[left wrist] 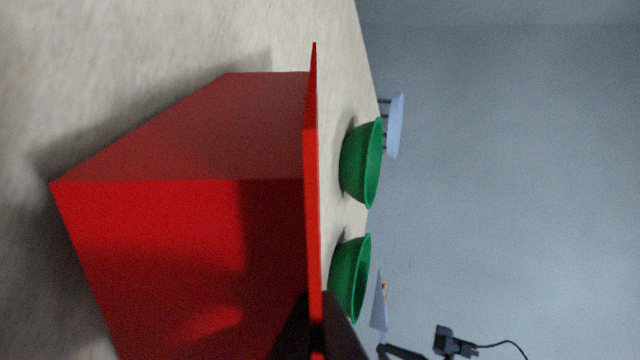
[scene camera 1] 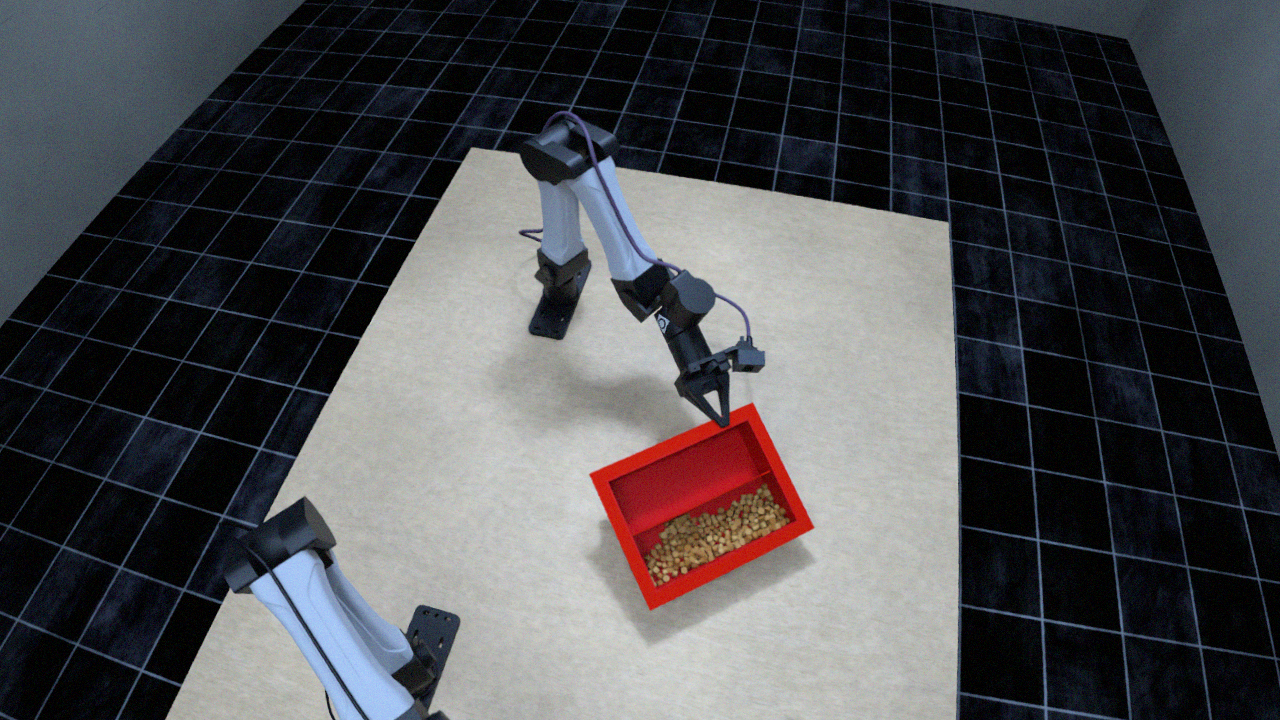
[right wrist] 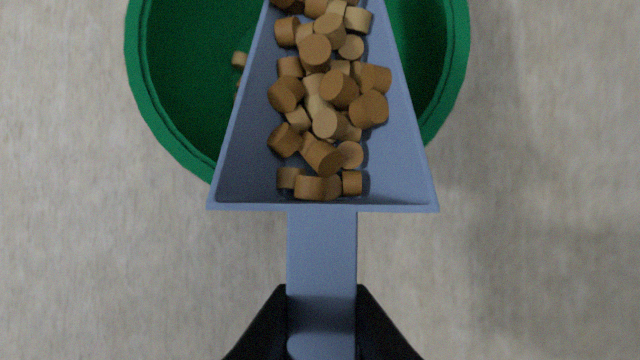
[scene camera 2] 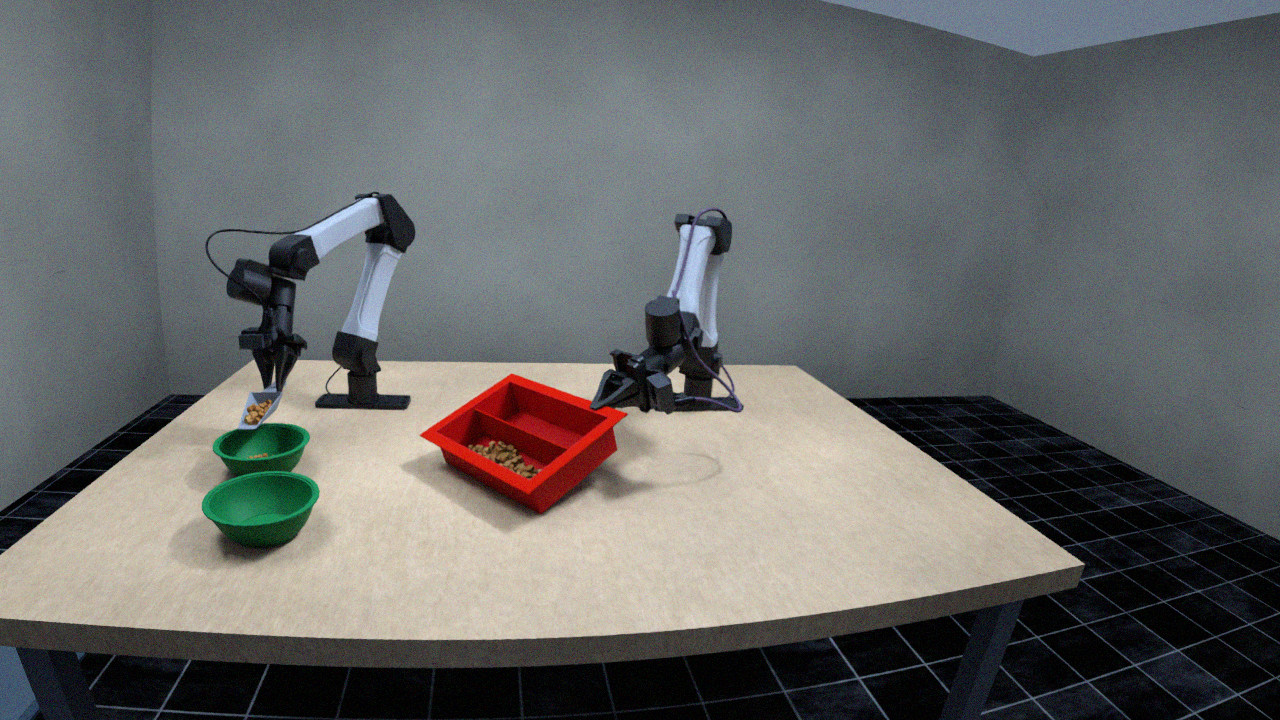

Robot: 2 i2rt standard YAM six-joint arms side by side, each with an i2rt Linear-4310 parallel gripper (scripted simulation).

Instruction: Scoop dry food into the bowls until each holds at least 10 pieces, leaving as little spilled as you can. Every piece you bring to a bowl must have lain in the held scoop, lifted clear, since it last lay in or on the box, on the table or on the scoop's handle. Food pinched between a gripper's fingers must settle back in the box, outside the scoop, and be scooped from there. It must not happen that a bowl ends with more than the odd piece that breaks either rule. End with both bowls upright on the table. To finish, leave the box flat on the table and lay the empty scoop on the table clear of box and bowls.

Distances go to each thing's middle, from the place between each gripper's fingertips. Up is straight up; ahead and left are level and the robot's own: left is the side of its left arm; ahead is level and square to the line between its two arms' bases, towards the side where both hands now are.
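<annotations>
The red box (scene camera 1: 654, 485) is 5 cm below my left hand (scene camera 1: 725, 426), 12 cm to the right of it and 1 cm behind it. The grey-blue scoop (scene camera 2: 270, 393) is 3 cm below my left hand, 8 cm behind it and 56 cm to the right of it.
The grey-blue scoop is 1 cm below my right hand and 4 cm ahead of it, while the red box is 3 cm below my right hand, 11 cm ahead of it and 44 cm to the left of it.
</annotations>
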